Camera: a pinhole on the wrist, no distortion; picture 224 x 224 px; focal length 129.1 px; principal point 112.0 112.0 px. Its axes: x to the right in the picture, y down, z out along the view. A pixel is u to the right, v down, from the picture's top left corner.
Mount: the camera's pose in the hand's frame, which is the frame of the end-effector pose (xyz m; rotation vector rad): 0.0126 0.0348 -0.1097 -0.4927 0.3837 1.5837
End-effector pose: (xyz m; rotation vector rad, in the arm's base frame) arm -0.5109 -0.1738 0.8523 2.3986 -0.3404 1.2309
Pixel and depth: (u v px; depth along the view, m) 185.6 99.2 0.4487
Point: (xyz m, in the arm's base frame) -0.6012 -0.6712 0.9148
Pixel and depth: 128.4 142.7 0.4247
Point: -0.5459 -0.5336 0.7136
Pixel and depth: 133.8 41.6 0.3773
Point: -0.3912 -0.5325 0.9828
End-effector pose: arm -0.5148 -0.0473 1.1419 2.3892 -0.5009 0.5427
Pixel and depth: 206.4 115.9 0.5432
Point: -0.8426 -0.6029 1.3336
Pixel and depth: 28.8 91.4 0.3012
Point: -0.4298 -0.2423 0.9991
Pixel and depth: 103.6 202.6 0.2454
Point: -0.7052 -0.1728 1.0512
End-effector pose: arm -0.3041 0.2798 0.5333 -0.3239 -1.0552 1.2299
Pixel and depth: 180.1 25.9 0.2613
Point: -0.5313 0.5132 0.4206
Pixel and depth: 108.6 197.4 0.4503
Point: -0.6453 0.0008 0.3470
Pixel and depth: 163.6 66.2 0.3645
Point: -0.6284 0.4612 0.3963
